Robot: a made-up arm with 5 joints.
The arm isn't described. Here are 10 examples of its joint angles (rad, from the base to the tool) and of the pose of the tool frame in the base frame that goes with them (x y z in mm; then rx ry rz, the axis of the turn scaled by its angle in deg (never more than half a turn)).
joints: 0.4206 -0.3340 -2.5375 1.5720 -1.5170
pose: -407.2 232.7 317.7 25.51 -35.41 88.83
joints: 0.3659 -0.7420 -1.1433 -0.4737 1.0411
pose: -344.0 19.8 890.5 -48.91 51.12 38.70
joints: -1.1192 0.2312 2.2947 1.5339 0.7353
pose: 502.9 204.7 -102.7 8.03 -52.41 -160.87
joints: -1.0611 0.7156 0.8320 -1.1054 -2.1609
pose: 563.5 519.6 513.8 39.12 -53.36 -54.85
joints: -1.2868 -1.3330 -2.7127 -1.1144 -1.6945
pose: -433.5 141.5 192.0 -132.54 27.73 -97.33
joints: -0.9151 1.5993 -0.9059 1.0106 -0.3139
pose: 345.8 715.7 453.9 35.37 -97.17 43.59
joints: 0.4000 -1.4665 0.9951 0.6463 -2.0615
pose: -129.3 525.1 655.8 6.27 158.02 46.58
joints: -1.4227 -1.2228 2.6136 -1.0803 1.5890
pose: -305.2 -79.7 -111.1 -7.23 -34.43 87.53
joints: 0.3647 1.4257 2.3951 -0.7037 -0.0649
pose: 582.3 106.0 6.3 9.47 -9.48 -160.02
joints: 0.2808 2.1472 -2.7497 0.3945 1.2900
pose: 658.0 105.6 119.8 26.91 -86.05 150.10
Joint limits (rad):
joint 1: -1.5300..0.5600
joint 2: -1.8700..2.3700
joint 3: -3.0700..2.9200
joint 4: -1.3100..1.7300
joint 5: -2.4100..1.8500
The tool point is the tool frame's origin. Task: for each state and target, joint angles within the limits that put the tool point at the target. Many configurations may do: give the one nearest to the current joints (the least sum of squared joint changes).
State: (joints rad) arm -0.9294 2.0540 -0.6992 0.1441 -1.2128
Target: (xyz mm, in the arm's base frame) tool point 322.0 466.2 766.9
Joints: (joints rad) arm -0.7302 2.0376 -0.5537 -0.0753 -0.9440
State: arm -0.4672 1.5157 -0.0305 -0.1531 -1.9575
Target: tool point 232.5 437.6 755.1
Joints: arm -0.0709 1.1890 -0.9348 -0.1343 -1.7625
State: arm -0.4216 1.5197 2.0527 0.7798 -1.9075
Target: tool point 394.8 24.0 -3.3
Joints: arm -0.2854 1.3400 2.5318 0.8224 -1.8882
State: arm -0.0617 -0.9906 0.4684 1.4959 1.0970
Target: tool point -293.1 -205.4 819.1
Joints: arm 0.5600 -1.7859 -0.0737 1.4262 0.9733
